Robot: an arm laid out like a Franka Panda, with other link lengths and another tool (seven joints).
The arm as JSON. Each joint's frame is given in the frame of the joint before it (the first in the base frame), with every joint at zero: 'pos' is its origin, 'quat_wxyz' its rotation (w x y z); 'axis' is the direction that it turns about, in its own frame. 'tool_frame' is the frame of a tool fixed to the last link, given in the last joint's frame.
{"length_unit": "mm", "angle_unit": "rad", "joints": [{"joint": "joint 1", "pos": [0.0, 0.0, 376.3], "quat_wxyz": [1.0, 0.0, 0.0, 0.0], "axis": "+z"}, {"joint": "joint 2", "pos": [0.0, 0.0, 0.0], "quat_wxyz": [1.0, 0.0, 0.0, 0.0], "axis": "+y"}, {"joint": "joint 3", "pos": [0.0, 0.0, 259.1], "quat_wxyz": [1.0, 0.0, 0.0, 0.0], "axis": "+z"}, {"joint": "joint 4", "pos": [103.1, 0.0, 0.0], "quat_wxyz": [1.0, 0.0, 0.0, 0.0], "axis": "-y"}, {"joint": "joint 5", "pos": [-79.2, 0.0, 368.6], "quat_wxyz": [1.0, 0.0, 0.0, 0.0], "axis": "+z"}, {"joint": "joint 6", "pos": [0.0, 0.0, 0.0], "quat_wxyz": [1.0, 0.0, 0.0, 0.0], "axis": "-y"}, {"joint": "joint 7", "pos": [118.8, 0.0, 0.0], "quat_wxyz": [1.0, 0.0, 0.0, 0.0], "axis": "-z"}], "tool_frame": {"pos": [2.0, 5.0, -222.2], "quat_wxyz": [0.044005, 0.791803, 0.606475, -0.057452]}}
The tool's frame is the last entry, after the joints.
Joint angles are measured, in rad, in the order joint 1, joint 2, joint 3, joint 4, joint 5, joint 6, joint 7. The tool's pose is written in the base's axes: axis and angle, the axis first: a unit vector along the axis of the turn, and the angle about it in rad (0 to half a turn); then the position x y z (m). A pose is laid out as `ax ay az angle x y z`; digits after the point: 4 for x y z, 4 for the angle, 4 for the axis.
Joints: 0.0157, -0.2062, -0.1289, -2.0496, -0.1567, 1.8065, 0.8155
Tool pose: 0.9729 0.2047 -0.1075 3.0032 0.5339 -0.0873 0.4017
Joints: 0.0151, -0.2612, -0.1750, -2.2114, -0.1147, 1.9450, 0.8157
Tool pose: 0.9788 0.1864 -0.0847 3.0585 0.5186 -0.0968 0.3655
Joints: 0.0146, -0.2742, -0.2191, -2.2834, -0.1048, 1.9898, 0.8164
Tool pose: 0.9819 0.1673 -0.0889 3.0913 0.5037 -0.1125 0.3409
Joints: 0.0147, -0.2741, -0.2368, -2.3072, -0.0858, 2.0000, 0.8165
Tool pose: 0.9833 0.1568 -0.0921 3.1194 0.4973 -0.1161 0.3300
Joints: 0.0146, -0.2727, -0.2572, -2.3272, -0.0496, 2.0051, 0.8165
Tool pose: -0.9855 -0.1414 0.0940 3.1192 0.4909 -0.1184 0.3198
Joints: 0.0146, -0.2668, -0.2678, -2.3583, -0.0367, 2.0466, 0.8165
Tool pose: -0.9869 -0.1343 0.0898 3.1067 0.4889 -0.1201 0.3066
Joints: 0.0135, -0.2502, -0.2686, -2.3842, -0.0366, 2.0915, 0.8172
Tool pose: -0.9871 -0.1329 0.0890 3.1104 0.4886 -0.1204 0.2914
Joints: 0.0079, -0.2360, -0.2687, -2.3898, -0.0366, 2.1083, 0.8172
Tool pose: -0.9874 -0.1298 0.0907 3.1120 0.4885 -0.1235 0.2838
